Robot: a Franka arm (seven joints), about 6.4 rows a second.
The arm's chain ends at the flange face. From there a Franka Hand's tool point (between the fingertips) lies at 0.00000 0.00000 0.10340 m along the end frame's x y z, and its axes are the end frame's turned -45 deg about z.
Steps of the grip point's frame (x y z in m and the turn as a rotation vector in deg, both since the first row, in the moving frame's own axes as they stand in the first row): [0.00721, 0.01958, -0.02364, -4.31, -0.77, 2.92]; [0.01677, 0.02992, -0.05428, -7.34, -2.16, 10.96]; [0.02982, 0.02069, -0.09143, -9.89, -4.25, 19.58]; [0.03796, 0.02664, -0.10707, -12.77, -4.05, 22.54]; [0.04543, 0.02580, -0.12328, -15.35, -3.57, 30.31]
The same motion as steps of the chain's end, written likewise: [0.01460, 0.00216, -0.02334, -3.59, 2.50, 2.92]; [0.02762, -0.00334, -0.05336, -6.72, 3.66, 10.96]; [0.03174, -0.02526, -0.08963, -10.00, 3.99, 19.58]; [0.03908, -0.03088, -0.10429, -11.89, 6.17, 22.54]; [0.04241, -0.04048, -0.11948, -13.38, 8.33, 30.31]
